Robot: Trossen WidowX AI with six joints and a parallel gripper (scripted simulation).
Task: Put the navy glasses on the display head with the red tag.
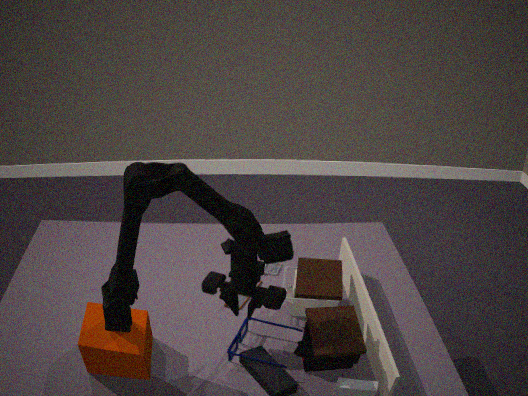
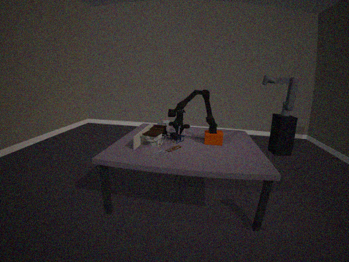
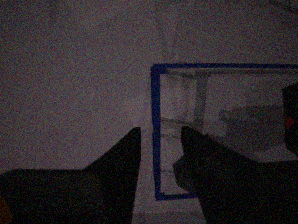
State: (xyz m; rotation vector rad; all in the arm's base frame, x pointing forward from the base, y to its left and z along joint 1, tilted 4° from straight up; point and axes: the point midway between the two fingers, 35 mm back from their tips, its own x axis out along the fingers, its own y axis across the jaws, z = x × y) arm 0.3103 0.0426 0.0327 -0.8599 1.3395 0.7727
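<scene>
Now: the dark flat object 30 mm ahead of my gripper tip, 160 mm to the right of it and 60 mm below it. Also, from my gripper tip: pale upright panel: 310 mm ahead, 20 mm to the right, 20 mm below.
</scene>
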